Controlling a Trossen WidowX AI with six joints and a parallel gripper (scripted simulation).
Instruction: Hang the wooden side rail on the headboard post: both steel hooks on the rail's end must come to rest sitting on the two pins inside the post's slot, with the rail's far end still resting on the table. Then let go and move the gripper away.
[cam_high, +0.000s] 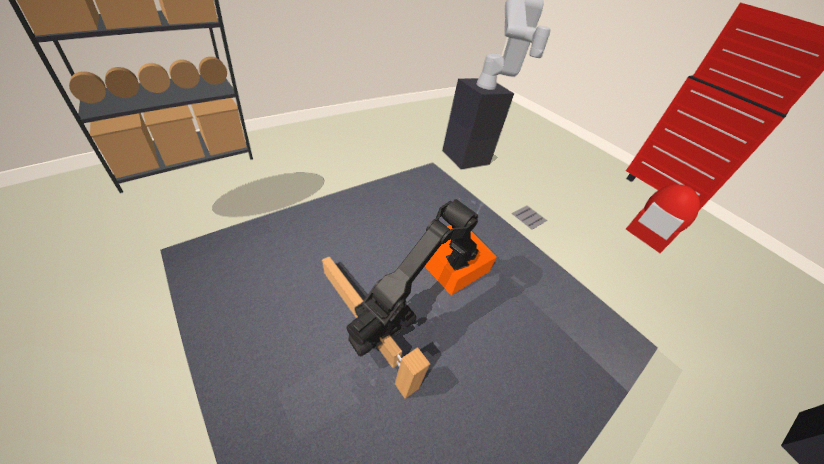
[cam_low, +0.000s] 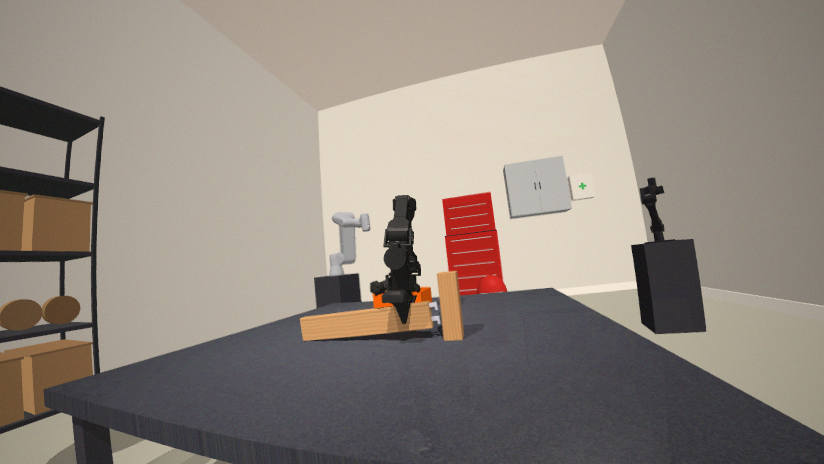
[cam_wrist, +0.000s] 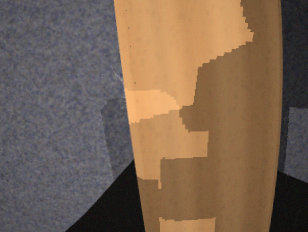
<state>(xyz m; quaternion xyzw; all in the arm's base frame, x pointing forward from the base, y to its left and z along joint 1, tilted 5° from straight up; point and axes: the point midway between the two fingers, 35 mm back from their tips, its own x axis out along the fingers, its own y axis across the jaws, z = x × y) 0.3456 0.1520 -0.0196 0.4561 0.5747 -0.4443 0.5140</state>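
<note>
The upright headboard post is 2 cm behind my gripper tip, 13 cm to the left of it and 4 cm above it.
</note>
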